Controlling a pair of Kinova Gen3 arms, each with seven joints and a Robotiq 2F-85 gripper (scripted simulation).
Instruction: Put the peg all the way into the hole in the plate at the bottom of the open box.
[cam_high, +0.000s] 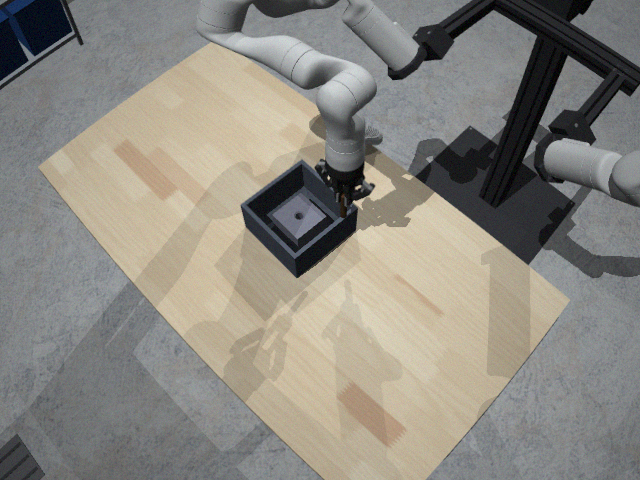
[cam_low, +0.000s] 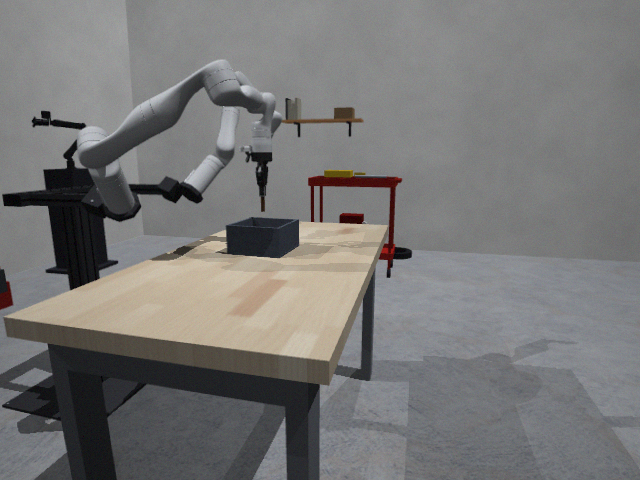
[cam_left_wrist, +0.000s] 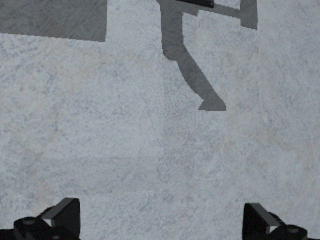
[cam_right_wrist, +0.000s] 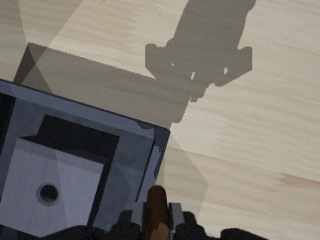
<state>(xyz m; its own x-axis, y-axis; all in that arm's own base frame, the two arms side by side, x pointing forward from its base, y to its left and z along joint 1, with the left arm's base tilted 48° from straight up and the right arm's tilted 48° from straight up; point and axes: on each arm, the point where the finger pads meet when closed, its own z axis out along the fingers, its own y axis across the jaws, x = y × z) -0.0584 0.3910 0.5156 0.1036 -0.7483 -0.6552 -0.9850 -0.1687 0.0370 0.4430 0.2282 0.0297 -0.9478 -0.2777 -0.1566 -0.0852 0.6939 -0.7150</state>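
Observation:
My right hand is 150 mm above the grey plate, 100 mm to the left of it and 40 mm short of it. The rest, counted from my right hand: brown peg 40 mm below; dark box 170 mm below, 100 mm to the right, 40 mm ahead.

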